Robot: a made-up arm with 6 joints. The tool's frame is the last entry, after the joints. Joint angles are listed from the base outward. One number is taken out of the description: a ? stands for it. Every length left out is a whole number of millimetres.
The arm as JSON. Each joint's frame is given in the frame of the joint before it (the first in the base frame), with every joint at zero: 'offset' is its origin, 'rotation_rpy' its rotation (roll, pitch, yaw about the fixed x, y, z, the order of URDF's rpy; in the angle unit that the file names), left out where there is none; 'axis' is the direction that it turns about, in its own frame. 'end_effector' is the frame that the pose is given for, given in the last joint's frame.
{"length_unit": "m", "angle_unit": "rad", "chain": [
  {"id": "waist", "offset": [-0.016, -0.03, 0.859], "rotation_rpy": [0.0, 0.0, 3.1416], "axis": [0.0, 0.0, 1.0]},
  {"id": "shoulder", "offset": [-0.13, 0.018, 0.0], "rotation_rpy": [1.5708, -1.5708, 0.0], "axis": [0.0, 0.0, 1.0]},
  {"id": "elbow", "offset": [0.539, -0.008, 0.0], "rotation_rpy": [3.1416, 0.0, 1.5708], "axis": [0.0, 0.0, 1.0]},
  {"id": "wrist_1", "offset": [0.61, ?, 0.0], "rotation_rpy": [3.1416, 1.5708, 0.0], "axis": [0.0, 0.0, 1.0]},
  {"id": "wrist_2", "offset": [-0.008, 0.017, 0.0], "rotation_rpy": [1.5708, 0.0, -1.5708], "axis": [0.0, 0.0, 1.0]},
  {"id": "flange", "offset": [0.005, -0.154, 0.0], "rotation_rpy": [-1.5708, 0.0, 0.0], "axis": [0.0, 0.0, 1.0]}
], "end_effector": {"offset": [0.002, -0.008, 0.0], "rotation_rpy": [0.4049, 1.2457, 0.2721]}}
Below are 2 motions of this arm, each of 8 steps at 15 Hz.
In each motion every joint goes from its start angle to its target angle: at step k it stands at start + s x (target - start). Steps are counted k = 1, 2, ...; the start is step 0. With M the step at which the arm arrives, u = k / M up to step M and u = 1 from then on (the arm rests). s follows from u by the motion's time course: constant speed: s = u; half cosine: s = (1 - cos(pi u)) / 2; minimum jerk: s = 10 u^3 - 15 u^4 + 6 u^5.
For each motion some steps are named. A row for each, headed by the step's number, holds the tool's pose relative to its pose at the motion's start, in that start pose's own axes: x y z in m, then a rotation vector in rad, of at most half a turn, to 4 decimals.
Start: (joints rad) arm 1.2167 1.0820 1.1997 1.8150 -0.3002 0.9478
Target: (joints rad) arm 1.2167 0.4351 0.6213 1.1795 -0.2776 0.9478
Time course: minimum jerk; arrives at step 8
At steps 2, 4, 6, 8:
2: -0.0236 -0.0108 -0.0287 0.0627 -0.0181 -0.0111
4: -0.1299 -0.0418 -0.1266 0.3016 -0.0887 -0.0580
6: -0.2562 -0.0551 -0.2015 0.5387 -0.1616 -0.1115
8: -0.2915 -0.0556 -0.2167 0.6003 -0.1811 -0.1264

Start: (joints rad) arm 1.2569 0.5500 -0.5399 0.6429 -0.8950 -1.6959
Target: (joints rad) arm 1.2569 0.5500 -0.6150 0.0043 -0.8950 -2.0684
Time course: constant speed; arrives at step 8
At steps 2, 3, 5, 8:
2: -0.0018 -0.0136 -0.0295 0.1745 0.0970 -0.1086
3: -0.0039 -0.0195 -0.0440 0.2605 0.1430 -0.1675
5: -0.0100 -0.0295 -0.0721 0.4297 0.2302 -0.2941
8: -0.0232 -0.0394 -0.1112 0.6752 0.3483 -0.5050

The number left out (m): 0.19
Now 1 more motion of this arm.
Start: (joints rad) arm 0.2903 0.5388 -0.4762 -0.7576 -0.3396 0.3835
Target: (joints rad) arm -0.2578 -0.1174 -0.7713 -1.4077 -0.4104 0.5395
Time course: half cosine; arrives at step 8
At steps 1, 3, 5, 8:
1: -0.0165 -0.0095 0.0123 0.0328 -0.0227 0.0014
3: -0.1386 -0.0794 0.0837 0.2579 -0.1908 0.0180
5: -0.3174 -0.1775 0.1355 0.5480 -0.4511 0.0601
8: -0.4589 -0.2477 0.1378 0.7518 -0.6812 0.1091

